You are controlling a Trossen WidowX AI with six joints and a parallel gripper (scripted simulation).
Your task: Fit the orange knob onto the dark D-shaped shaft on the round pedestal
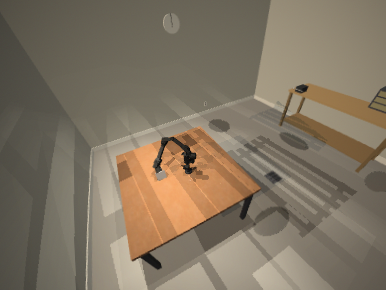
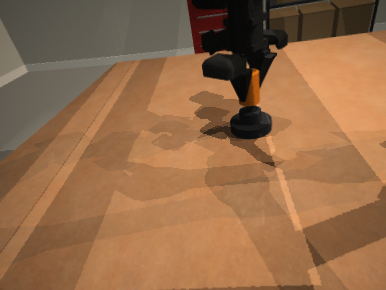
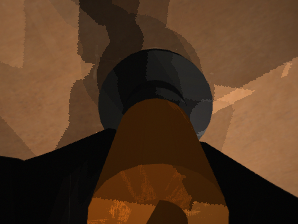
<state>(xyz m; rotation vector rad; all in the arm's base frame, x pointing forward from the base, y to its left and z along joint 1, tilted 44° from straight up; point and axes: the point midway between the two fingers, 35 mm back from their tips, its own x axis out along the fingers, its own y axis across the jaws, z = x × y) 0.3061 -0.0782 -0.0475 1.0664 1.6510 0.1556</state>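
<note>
My gripper tip is 20 mm below the orange knob. Also, from my gripper tip: dark round pedestal 40 mm below.
</note>
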